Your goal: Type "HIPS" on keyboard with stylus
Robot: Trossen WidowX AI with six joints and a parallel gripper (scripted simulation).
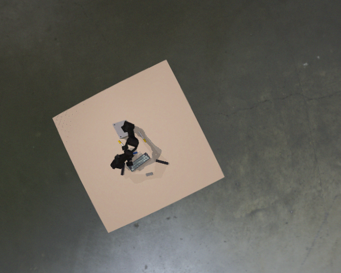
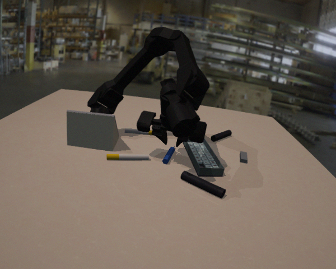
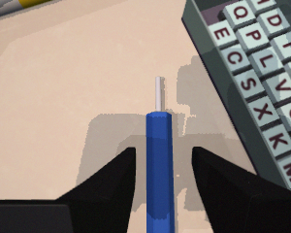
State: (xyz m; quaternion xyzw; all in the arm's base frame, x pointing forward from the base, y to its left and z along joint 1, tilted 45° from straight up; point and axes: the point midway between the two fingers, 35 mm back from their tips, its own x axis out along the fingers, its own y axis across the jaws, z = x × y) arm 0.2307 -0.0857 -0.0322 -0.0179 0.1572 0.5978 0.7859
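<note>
Now: the blue stylus 3 cm below my gripper tip and 1 cm to the left of it. From my gripper tip the other things lie so: grey block: 25 cm ahead, 3 cm below, 1 cm to the left; then stylus tip: 4 cm to the left, 3 cm below, 1 cm ahead.
</note>
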